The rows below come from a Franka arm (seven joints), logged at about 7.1 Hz.
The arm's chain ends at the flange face. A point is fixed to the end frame.
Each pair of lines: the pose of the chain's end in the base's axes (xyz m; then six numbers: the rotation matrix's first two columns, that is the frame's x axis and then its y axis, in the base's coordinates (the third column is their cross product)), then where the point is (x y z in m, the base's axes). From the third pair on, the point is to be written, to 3 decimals.
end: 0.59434 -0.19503 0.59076 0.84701 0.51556 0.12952 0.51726 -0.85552 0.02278
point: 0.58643 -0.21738 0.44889
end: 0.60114 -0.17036 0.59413 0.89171 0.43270 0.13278 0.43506 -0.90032 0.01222
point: 0.59094 -0.19032 0.45205
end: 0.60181 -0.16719 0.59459 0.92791 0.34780 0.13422 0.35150 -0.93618 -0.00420
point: 0.589 -0.184 0.452
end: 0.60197 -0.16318 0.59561 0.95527 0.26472 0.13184 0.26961 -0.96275 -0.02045
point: 0.587 -0.177 0.453
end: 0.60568 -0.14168 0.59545 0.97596 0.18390 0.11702 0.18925 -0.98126 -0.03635
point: 0.587 -0.152 0.453
